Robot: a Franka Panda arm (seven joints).
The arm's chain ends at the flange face. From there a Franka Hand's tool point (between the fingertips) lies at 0.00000 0.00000 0.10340 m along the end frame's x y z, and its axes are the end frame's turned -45 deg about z.
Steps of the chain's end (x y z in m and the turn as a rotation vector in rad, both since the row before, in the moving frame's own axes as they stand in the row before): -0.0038 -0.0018 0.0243 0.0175 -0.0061 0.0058; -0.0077 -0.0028 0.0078 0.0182 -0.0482 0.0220; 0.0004 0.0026 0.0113 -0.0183 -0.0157 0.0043; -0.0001 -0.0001 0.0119 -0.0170 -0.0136 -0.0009
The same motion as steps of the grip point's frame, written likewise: -0.0006 -0.0057 0.0243 0.0167 0.0081 0.0058; -0.0056 -0.0123 0.0077 0.0470 -0.0212 0.0220; -0.0040 0.0023 0.0113 -0.0018 -0.0240 0.0043; -0.0022 0.0001 0.0119 -0.0024 -0.0216 -0.0009
